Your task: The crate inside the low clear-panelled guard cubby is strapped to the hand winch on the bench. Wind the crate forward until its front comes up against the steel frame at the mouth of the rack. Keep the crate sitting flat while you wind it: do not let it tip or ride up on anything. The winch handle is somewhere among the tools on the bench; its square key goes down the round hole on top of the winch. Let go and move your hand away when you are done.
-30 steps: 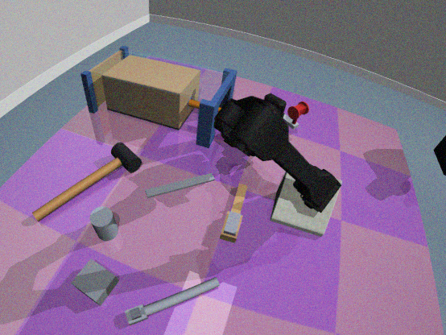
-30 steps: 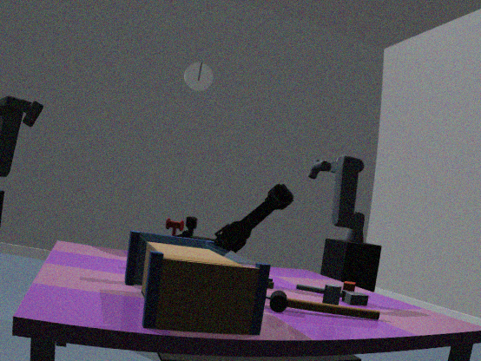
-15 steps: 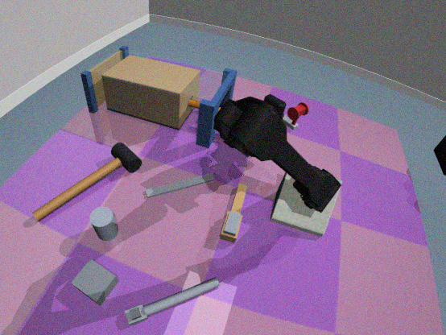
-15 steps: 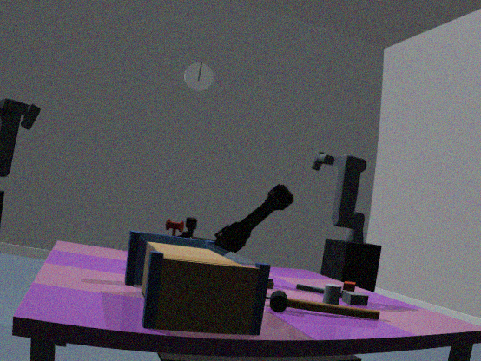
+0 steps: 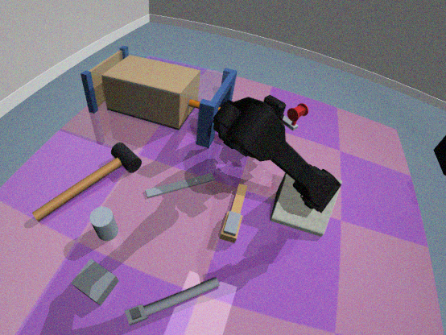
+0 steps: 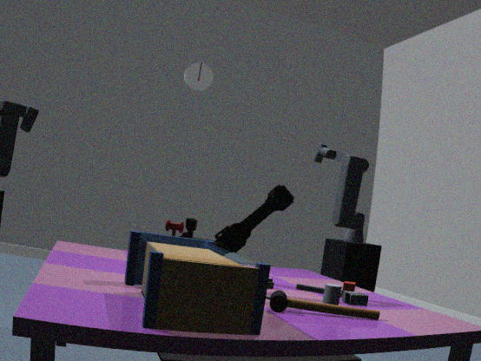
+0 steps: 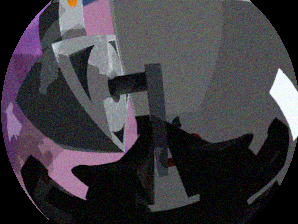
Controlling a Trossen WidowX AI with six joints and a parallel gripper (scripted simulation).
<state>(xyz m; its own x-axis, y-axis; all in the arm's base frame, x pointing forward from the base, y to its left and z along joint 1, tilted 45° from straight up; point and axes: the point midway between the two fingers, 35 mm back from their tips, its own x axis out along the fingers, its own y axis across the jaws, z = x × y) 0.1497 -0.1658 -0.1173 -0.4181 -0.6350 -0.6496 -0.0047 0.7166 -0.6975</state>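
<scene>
The grey crank handle is 1 cm behind my gripper tip, 2 cm to the left of it and 1 cm above it. From my gripper tip the other things lie so: grey winch (3 cm ahead, 3 cm to the right, 9 cm below); blue frame (21 cm ahead, 2 cm to the right, 2 cm below); red knob (4 cm behind, 4 cm to the left, 4 cm above).
</scene>
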